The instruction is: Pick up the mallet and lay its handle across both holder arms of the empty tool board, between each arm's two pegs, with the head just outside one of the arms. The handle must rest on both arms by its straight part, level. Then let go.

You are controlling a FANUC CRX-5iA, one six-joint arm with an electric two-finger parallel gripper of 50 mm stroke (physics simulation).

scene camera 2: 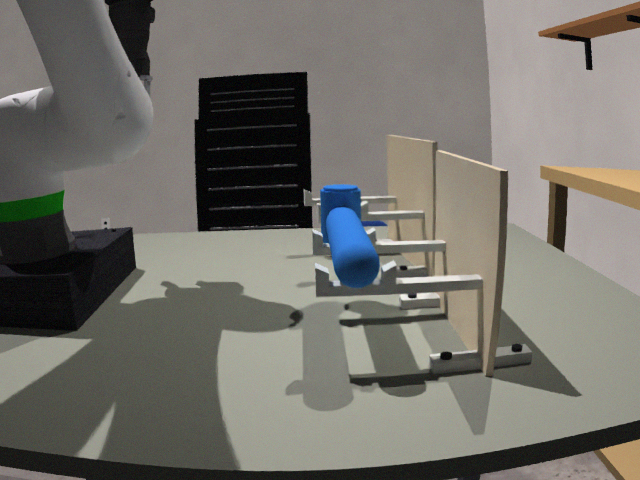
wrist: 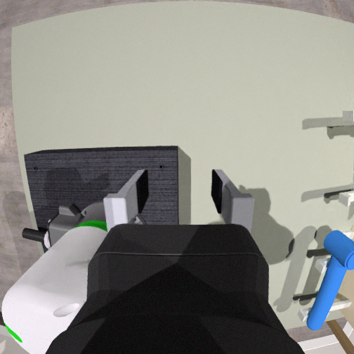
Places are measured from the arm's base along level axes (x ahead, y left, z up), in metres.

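Pixels of known places: arm's base, origin of its link: (scene camera 2: 34,252).
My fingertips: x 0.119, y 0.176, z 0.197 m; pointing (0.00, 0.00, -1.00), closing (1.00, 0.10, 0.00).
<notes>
For each thing: its top centre in the pictures, then the offset to it from my fingertips. "spot": a spot on its surface instead. Level surfaces: height alone.
- blue mallet, centre of its top: (scene camera 2: 346,199) 0.363 m ahead, 0.266 m right, 0.116 m down
- green-grey table, height of its surface: 0.267 m down
- white thing, a spot on its surface: (scene camera 2: 374,228) spot: 0.395 m ahead, 0.204 m right, 0.161 m down
The blue mallet (scene camera 2: 351,242) (wrist: 327,292) lies with its handle across both arms of the nearer tool board (scene camera 2: 473,248), between the upturned pegs of the near arm (scene camera 2: 434,283). Its head stands upright just beyond that board's second arm (scene camera 2: 413,246), on the side toward the other board. The farther tool board (scene camera 2: 410,180) has two pale arms with no tool on them; their ends show at the right of the wrist view, one of them here (wrist: 347,198). My gripper (wrist: 179,182) is open and empty, high above the table beside the robot base, well away from the mallet. Its fingertips are hidden in the scene view.
The dark base block (scene camera 2: 103,273) (wrist: 105,155) stands on the green-grey table (scene camera 2: 268,434) (wrist: 150,75), left of the boards. A small dark-blue and white thing (scene camera 2: 374,224) shows partly behind the mallet head. A black cabinet (scene camera 2: 253,155) stands behind, and a wooden bench (scene camera 2: 594,180) at the right.
</notes>
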